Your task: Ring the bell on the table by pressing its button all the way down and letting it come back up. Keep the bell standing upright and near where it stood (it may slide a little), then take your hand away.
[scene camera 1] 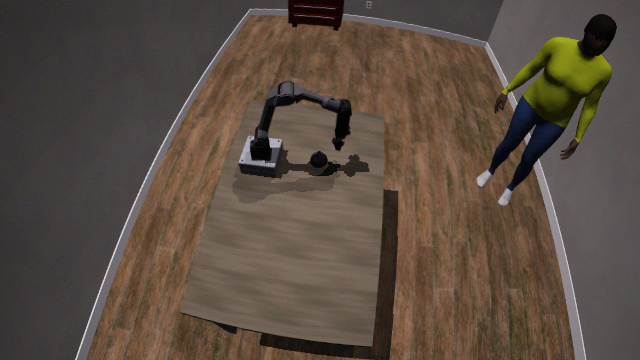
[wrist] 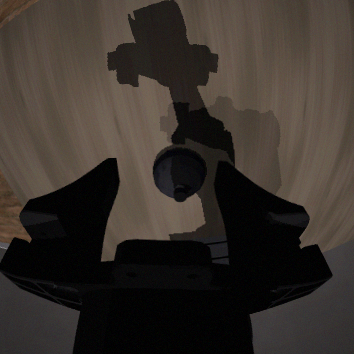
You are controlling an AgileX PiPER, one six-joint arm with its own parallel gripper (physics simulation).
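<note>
The bell (scene camera 1: pixel 318 159) (wrist: pixel 179 170) is a small dark dome standing upright on the table (scene camera 1: pixel 295 250) (wrist: pixel 60 100), a little in front of the arm's base. Its button (wrist: pixel 180 193) shows as a small knob on top in the wrist view. My gripper (scene camera 1: pixel 338 145) (wrist: pixel 166 170) is open and empty, pointing down. In the scene view it hangs above the table, a little right of the bell and apart from it. In the wrist view the bell appears between the two fingers, nearer the right one, and lower than the fingertips. The arm's shadow falls across the bell.
The arm's white base (scene camera 1: pixel 260 162) stands on the table left of the bell. A person in a yellow top (scene camera 1: pixel 567 77) stands on the floor to the right of the table. A red cabinet (scene camera 1: pixel 316 12) stands at the far wall.
</note>
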